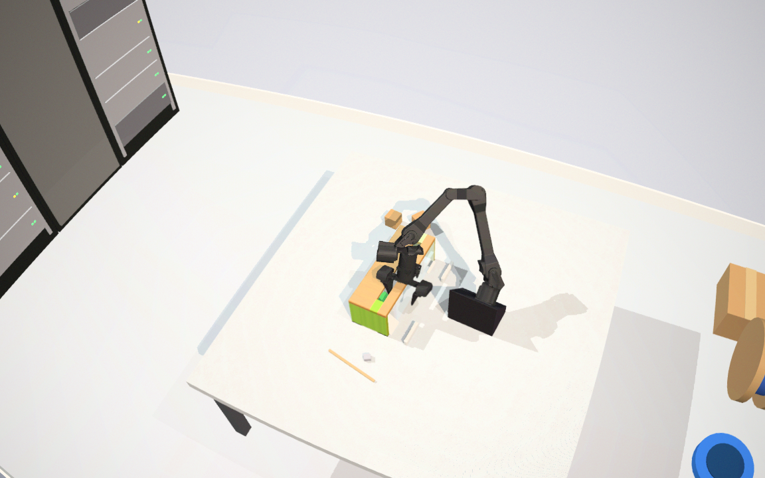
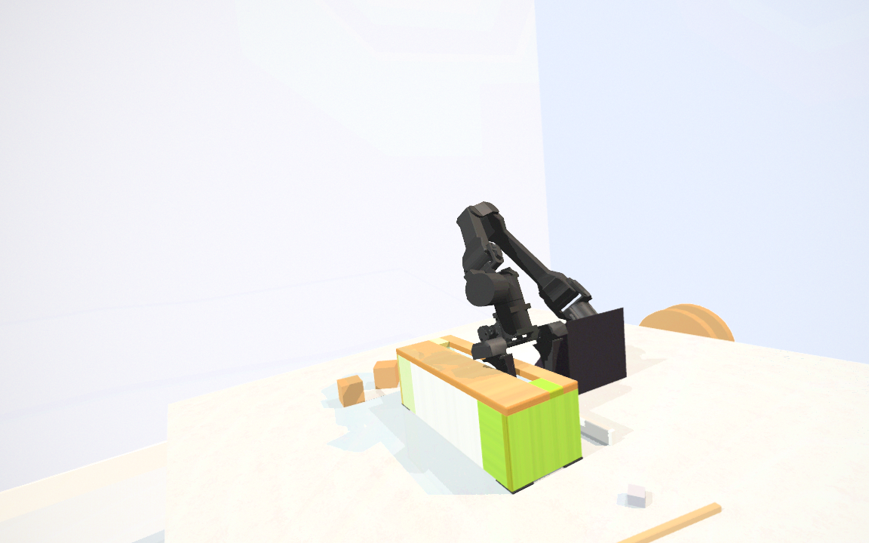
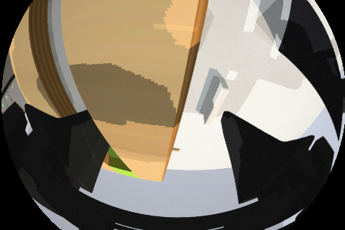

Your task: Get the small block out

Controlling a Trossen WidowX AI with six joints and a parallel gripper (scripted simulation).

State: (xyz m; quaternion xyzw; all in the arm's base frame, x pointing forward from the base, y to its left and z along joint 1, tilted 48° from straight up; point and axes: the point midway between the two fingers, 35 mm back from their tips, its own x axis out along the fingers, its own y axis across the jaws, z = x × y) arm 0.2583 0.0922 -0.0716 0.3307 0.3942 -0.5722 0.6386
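Now: gripper tip 5 cm short of the green block and 3 cm to the right of it. Also, from my gripper tip: long box 9 cm to the right, 4 cm ahead, 2 cm below; thin wooden stick 27 cm to the left, 8 cm below, 3 cm ahead; small grey cube 21 cm to the left, 8 cm below.
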